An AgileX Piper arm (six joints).
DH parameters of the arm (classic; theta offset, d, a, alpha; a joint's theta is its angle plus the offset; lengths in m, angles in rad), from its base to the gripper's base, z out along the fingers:
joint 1: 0 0.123 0 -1.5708
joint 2: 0.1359 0 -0.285 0
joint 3: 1.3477 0 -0.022 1.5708
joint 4: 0 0.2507 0 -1.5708
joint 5: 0 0 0 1.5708
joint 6: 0 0.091 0 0
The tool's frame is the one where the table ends.
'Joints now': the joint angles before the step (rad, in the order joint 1, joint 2, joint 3, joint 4, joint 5, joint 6). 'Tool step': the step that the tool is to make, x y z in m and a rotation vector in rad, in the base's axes. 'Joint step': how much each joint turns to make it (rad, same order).
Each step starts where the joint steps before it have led.
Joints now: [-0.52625 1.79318 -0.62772 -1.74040 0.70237 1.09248]
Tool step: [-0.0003 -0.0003 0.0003 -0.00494 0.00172 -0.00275]
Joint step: [-0.00003 0.00013 0.00006 -0.00025 0.00593 0.00029]
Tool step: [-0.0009 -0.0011 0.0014 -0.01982 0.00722 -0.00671]
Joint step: [0.00011 -0.00016 0.00013 -0.00375 0.02184 -0.00008]
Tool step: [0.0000 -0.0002 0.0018 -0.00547 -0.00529 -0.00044]
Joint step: [-0.00017 -0.00564 -0.00023 -0.00197 0.00217 0.00163]
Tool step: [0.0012 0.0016 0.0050 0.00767 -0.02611 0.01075]
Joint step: [0.00191 -0.02281 0.00021 0.00197 -0.02188 -0.00008]
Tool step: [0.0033 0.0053 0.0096 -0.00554 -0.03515 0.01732]
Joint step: [0.02043 -0.03772 0.00002 0.01235 -0.00970 -0.00431]
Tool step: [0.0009 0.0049 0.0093 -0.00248 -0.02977 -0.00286]
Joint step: [0.01820 -0.03763 -0.00017 0.03665 -0.00002 -0.01632]
